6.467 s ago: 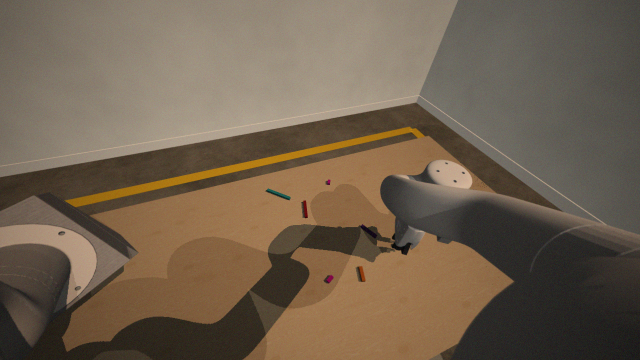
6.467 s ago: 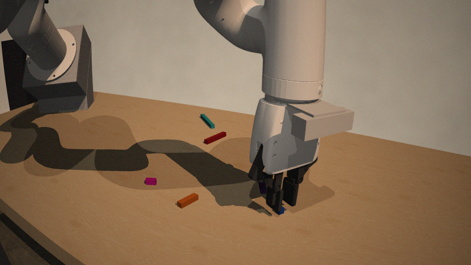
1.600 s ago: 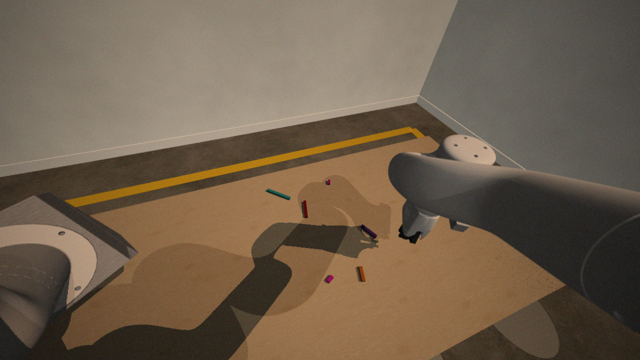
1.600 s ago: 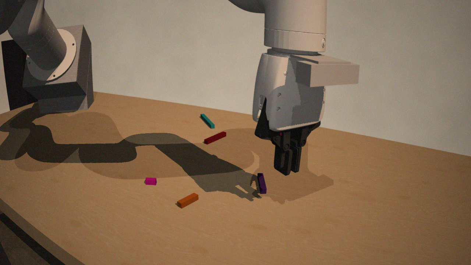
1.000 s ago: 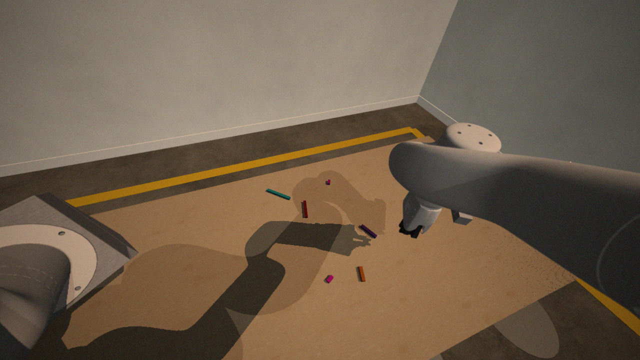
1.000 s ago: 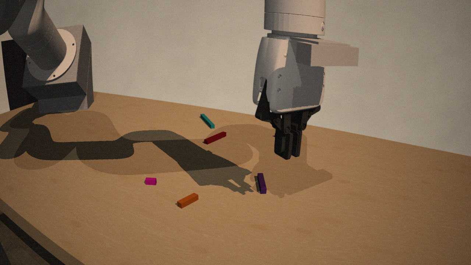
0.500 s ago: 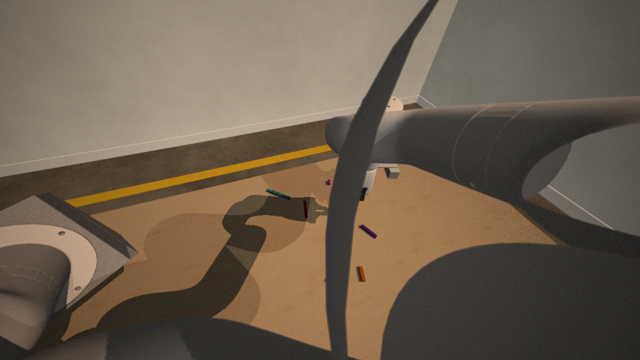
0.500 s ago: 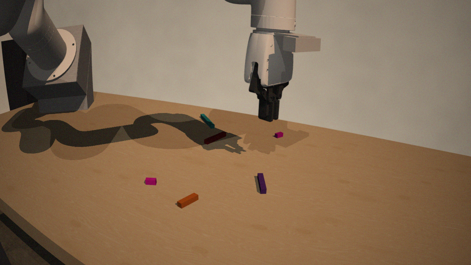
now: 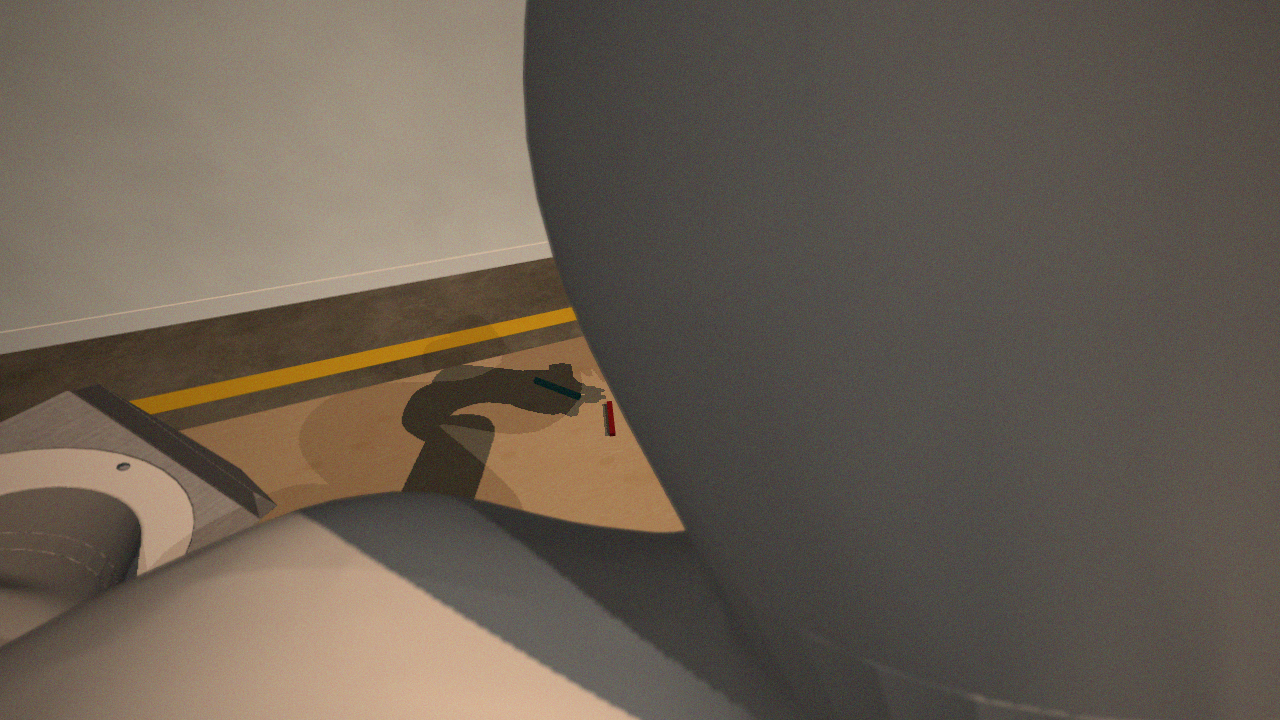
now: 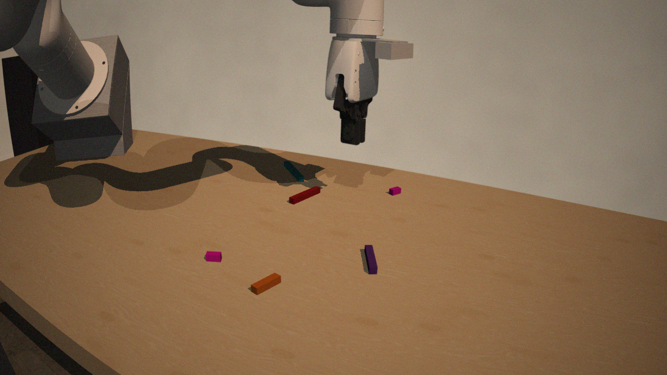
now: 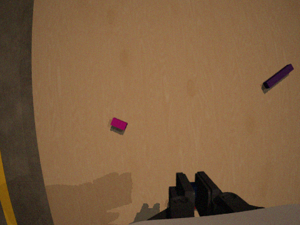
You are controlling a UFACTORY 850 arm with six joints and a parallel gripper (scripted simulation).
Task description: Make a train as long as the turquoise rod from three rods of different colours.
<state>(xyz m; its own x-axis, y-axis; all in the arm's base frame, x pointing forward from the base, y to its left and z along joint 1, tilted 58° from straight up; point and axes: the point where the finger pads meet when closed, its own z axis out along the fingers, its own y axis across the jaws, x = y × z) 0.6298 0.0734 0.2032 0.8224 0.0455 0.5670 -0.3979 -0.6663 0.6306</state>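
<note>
My hand is 12 cm above the red rod, 8 cm past it and 1 cm to the right of it. The rest, counted from my hand: purple rod 20 cm to the right, 12 cm below, 3 cm ahead; then turquoise rod 13 cm to the left, 12 cm below, 11 cm behind; then blue rod 2 cm below.
</note>
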